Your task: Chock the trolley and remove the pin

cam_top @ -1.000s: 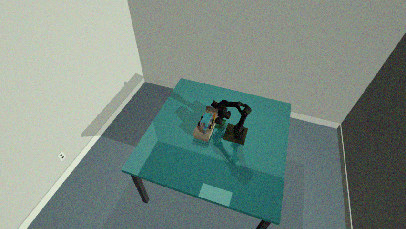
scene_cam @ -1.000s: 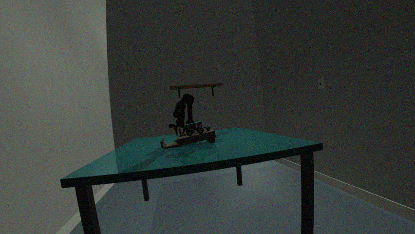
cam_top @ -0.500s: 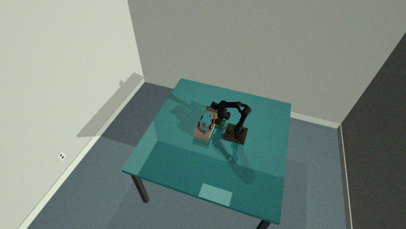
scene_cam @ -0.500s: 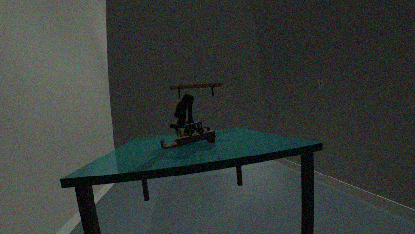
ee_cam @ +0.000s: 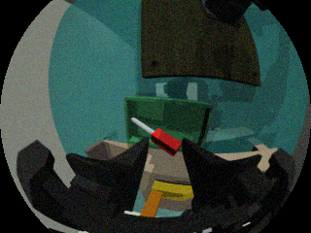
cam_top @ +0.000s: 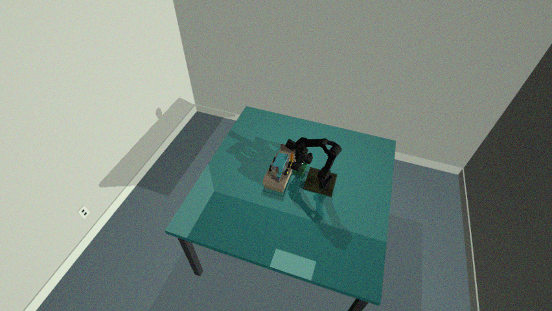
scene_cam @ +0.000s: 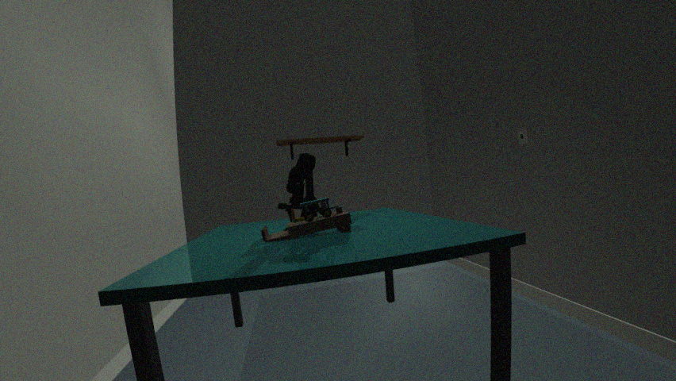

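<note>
Right now the red-headed stop pin is 2 cm to the right of my gripper tip and 1 cm below it. The rest, counted from my gripper tip: ramp: 11 cm ahead, 11 cm to the left, 1 cm above; then green tray: 1 cm behind, 5 cm below; then yellow chock: 6 cm ahead, 2 cm to the left, 4 cm above.
</note>
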